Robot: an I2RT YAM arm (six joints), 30 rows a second.
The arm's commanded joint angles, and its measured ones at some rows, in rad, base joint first. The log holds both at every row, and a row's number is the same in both.
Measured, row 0: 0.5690 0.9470 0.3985 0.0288 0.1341 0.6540
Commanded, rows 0 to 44: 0.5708 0.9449 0.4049 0.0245 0.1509 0.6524; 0.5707 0.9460 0.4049 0.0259 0.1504 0.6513; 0.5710 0.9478 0.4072 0.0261 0.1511 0.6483; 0.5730 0.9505 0.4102 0.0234 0.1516 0.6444; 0.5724 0.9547 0.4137 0.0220 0.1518 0.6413; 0.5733 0.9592 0.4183 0.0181 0.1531 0.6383; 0.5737 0.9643 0.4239 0.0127 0.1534 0.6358; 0.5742 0.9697 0.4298 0.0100 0.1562 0.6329; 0.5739 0.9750 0.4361 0.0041 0.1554 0.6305; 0.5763 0.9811 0.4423 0.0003 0.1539 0.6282; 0.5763 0.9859 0.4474 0.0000 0.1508 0.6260; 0.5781 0.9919 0.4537 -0.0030 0.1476 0.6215; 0.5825 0.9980 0.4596 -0.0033 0.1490 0.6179; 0.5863 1.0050 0.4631 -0.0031 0.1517 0.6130; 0.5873 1.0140 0.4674 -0.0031 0.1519 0.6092; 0.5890 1.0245 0.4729 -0.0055 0.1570 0.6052; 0.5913 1.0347 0.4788 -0.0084 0.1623 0.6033; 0.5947 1.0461 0.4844 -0.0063 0.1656 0.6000; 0.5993 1.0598 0.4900 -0.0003 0.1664 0.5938; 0.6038 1.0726 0.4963 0.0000 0.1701 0.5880; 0.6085 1.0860 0.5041 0.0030 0.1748 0.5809; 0.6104 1.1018 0.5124 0.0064 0.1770 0.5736; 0.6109 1.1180 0.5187 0.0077 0.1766 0.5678; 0.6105 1.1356 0.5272 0.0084 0.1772 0.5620; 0.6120 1.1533 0.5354 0.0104 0.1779 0.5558; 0.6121 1.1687 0.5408 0.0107 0.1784 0.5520; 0.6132 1.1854 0.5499 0.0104 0.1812 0.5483; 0.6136 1.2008 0.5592 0.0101 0.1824 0.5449; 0.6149 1.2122 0.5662 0.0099 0.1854 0.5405; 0.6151 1.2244 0.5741 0.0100 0.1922 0.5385; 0.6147 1.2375 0.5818 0.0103 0.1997 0.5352; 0.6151 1.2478 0.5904 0.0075 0.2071 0.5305; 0.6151 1.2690 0.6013 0.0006 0.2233 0.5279; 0.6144 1.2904 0.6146 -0.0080 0.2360 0.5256; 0.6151 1.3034 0.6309 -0.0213 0.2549 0.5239; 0.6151 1.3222 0.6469 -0.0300 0.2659 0.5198; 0.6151 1.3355 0.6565 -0.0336 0.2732 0.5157; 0.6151 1.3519 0.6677 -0.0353 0.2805 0.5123; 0.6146 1.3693 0.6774 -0.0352 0.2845 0.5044; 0.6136 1.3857 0.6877 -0.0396 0.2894 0.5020; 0.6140 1.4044 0.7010 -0.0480 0.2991 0.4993; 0.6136 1.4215 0.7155 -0.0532 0.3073 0.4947; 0.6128 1.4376 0.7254 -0.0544 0.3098 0.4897; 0.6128 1.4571 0.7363 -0.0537 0.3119 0.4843; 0.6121 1.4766 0.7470 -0.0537 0.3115 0.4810
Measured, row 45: 0.6136 1.4433 0.7235 -0.0383 0.2779 0.4984
